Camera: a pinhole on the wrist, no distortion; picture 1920 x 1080 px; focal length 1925.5 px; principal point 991.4 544.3 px. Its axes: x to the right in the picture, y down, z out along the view. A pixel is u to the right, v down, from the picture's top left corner.
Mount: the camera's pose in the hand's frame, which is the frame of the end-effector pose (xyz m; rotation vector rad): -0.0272 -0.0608 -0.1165 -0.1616 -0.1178 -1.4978
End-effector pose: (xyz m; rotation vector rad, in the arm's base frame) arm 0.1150 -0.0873 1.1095 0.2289 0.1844 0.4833
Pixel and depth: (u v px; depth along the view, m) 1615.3 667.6 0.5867
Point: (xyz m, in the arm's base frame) 0.3205 -0.2756 1.5410
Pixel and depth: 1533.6 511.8 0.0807
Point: 0.1156 -0.1528 1.0630
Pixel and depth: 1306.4 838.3 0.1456
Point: 0.1465 -0.1413 1.1237
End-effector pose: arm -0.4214 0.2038 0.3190 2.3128 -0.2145 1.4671
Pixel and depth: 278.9 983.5 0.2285
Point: -0.3567 0.1081 0.3222
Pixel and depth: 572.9 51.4 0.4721
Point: -0.2452 -0.0487 0.0929
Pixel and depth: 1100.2 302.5 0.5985
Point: -0.0611 -0.0048 0.0633
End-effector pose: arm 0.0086 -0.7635 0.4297 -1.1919 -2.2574 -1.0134
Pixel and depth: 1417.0 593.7 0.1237
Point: -0.0346 -0.7912 0.3839
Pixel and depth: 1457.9 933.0 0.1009
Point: -0.0437 -0.7999 0.4097
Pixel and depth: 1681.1 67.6 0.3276
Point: -0.0428 -0.6880 0.1693
